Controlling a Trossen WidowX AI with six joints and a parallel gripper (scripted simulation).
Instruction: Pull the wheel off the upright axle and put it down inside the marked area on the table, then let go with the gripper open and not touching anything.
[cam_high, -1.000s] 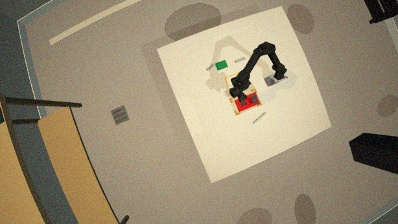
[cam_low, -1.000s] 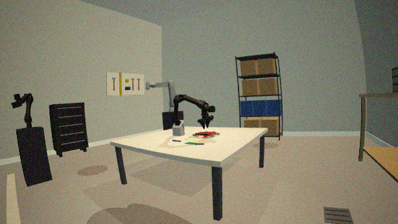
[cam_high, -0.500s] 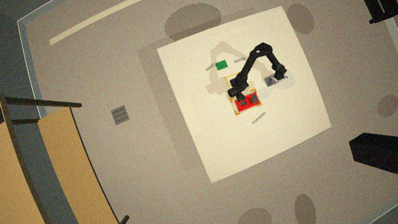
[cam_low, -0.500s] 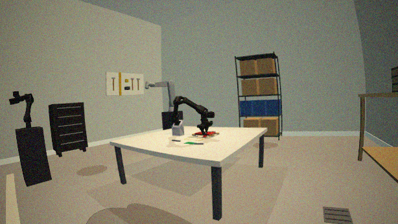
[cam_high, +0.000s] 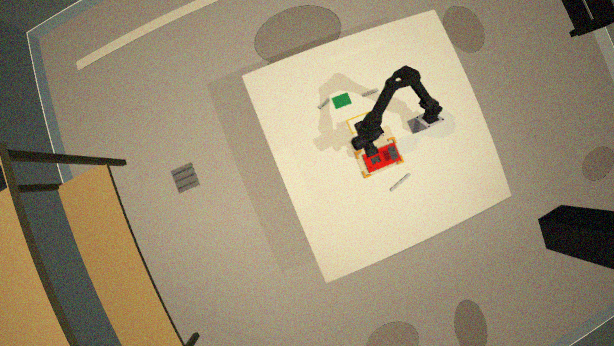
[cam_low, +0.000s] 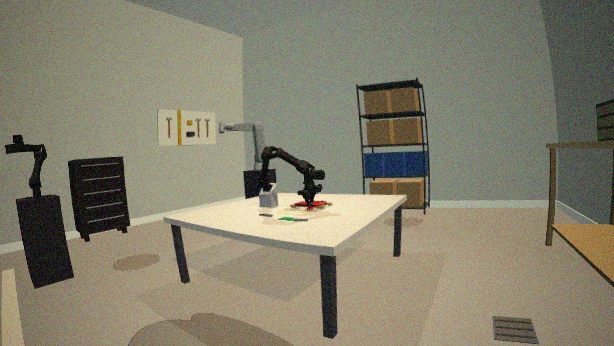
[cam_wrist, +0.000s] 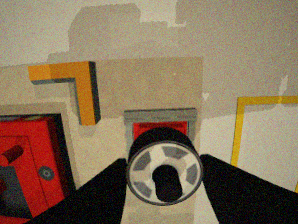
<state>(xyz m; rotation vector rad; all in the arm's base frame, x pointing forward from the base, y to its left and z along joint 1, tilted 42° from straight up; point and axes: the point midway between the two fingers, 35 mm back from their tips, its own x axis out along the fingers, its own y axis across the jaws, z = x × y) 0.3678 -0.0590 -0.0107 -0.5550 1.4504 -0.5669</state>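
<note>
My gripper tip is right at the upright axle. Also, from my gripper tip: wheel (right at my gripper tip).
</note>
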